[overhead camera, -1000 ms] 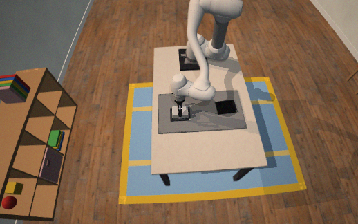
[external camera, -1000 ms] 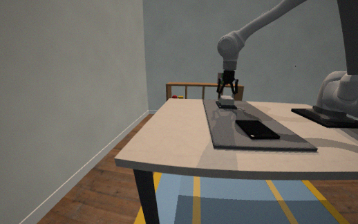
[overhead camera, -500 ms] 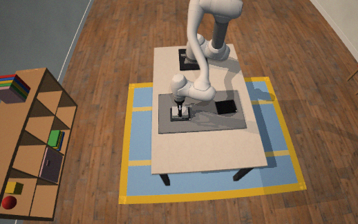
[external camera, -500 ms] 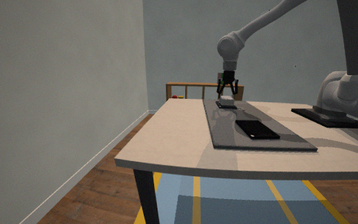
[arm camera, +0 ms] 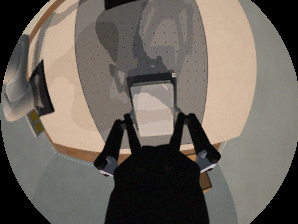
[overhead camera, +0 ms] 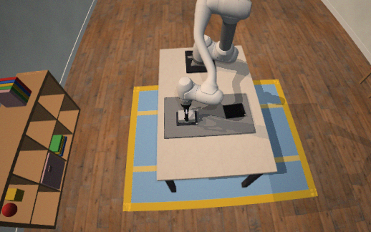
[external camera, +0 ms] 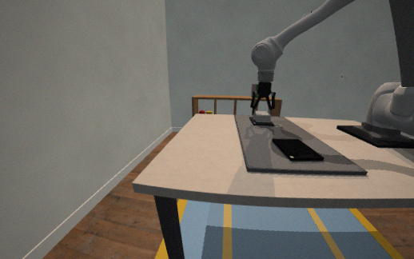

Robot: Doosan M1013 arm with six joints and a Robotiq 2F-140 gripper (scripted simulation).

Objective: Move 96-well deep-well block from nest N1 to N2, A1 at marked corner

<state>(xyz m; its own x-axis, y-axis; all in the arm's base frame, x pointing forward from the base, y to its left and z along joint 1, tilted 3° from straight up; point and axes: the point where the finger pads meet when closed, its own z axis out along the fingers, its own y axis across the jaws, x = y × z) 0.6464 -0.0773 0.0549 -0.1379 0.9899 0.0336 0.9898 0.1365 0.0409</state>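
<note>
Right now the 96-well deep-well block is 1 cm below my hand.
</note>
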